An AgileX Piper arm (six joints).
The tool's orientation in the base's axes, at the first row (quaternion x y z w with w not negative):
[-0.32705 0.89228 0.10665 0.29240]
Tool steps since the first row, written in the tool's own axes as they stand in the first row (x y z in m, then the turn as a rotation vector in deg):
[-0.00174 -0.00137 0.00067 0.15 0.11 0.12]
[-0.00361 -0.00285 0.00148 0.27 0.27 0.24]
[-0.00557 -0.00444 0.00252 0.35 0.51 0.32]
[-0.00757 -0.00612 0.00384 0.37 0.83 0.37]
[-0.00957 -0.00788 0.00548 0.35 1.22 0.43]
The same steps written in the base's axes. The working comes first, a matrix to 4 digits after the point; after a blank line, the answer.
The tool's axes in the first row as the columns of a matrix, in the base's axes (used below as rounded here):
[-0.6151 -0.6460 0.4520]
[-0.5213 0.7633 0.3816]
[-0.5916 -0.0009 -0.8063]

[0.00226 0.00012 0.00049 -0.11 0.05 -0.19]
[0.00473 0.00027 0.00094 -0.23 0.16 -0.35]
[0.00743 0.00048 0.00127 -0.40 0.33 -0.47]
[0.01035 0.00074 0.00139 -0.60 0.58 -0.52]
[0.01345 0.00107 0.00125 -0.81 0.91 -0.55]

